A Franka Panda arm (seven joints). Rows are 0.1 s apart.
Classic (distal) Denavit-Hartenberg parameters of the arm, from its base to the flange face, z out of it. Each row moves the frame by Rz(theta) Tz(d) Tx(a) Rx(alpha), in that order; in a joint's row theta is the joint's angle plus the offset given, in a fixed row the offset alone. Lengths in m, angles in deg.
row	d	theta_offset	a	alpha
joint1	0.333	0	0	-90
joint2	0	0	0	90
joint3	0.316	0	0.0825	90
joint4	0	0	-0.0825	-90
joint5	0.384	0	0	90
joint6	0	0	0.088	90
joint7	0.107	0	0	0
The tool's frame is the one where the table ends.
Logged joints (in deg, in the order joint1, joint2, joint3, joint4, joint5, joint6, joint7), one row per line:
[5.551 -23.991 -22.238 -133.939 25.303 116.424 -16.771]
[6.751 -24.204 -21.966 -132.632 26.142 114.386 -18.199]
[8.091 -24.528 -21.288 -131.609 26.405 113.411 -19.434]
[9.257 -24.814 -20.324 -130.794 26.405 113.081 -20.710]
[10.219 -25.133 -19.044 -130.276 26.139 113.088 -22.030]
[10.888 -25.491 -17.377 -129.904 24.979 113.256 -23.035]
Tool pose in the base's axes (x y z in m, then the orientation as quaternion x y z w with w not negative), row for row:
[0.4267 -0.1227 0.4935 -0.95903 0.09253 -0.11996 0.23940]
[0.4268 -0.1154 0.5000 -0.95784 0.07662 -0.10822 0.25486]
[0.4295 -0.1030 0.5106 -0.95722 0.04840 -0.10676 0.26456]
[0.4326 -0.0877 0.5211 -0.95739 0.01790 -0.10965 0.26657]
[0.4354 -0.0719 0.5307 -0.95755 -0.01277 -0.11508 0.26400]
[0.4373 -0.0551 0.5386 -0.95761 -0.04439 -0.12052 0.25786]
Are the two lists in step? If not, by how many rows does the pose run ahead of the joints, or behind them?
The pose runs 1 row behind the joints: the pose in row i belongs to the joints in row i - 1.
